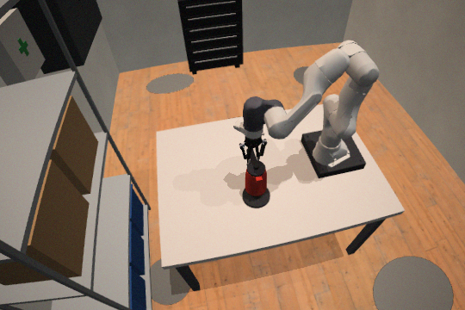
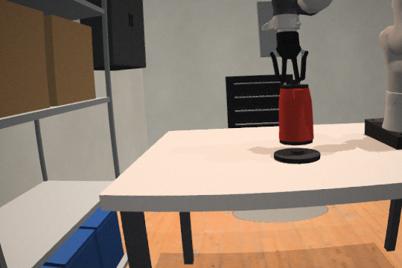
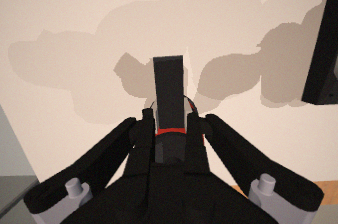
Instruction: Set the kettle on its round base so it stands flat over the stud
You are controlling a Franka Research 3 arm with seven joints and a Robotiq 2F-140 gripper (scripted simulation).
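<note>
The red kettle lies 60 mm below my hand and 30 mm to the left of it. From my hand the other things lie so: black round base 190 mm below, 90 mm to the left, 10 mm ahead.
</note>
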